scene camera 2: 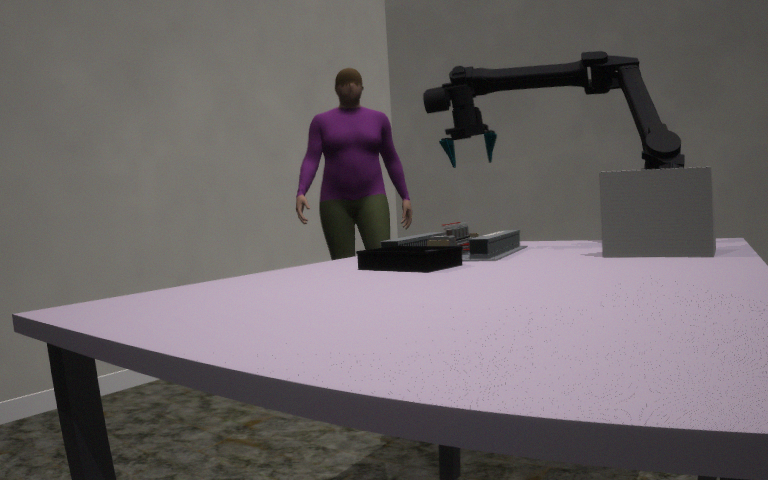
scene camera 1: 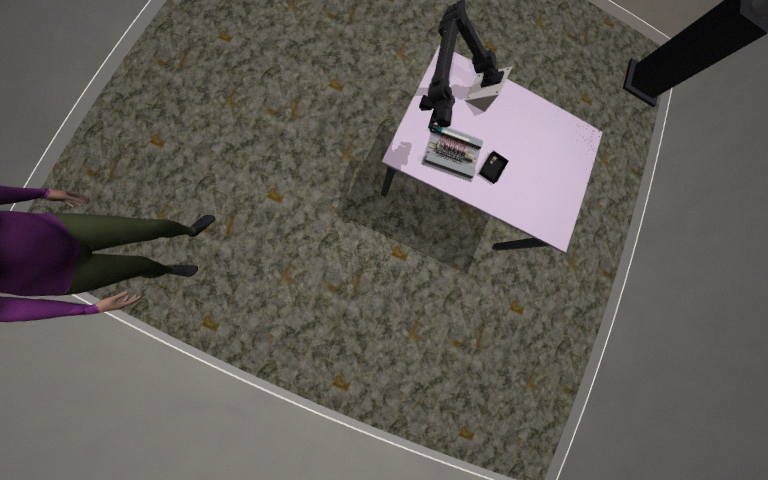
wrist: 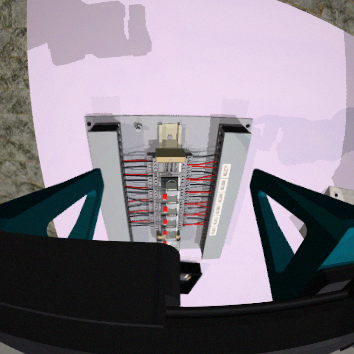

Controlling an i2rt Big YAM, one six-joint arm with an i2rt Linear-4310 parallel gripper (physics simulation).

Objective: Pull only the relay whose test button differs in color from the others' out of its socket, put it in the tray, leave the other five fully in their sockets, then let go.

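Frame: origin at the arm's base, x down, y back, z left, level; millimetres.
Seen in the pictures: gripper, between the fingertips: [scene camera 2: 472,165] [scene camera 1: 433,123] [wrist: 176,176]; arm's base, origin of its link: [scene camera 2: 669,202] [scene camera 1: 492,80].
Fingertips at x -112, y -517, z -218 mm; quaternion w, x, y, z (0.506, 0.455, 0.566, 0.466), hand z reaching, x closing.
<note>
Offsets run from my fingertips to a thing's top centre. Level surfaces: height alone.
A row of relays [scene camera 1: 454,150] [scene camera 2: 456,229] [wrist: 171,198] stands in sockets on a grey panel [scene camera 1: 451,170] [wrist: 192,121]. Several red test buttons show along the row in the wrist view; the row's near end is partly hidden. A small light-coloured relay {dx +182, dy +94, dz +424 mm} [scene camera 1: 493,159] [wrist: 186,277] lies in the black tray {dx +177, dy +53, dz +444 mm} [scene camera 1: 491,170] [scene camera 2: 407,260] [wrist: 195,270]; its button colour cannot be made out. The black housing hides part of the tray in the wrist view. My gripper [scene camera 1: 435,127] [scene camera 2: 471,164] [wrist: 176,176] is open and empty, pointing down high above the panel.
Grey wiring ducts {dx +169, dy +124, dz +172 mm} [scene camera 2: 495,243] [wrist: 229,190] flank the relay row, with red and black wires between. The arm's light base block [scene camera 1: 488,93] [scene camera 2: 656,212] stands on the pink table {dx +212 mm} [scene camera 1: 543,169] [scene camera 2: 339,316]. A person [scene camera 1: 36,251] [scene camera 2: 353,152] stands away from the table.
</note>
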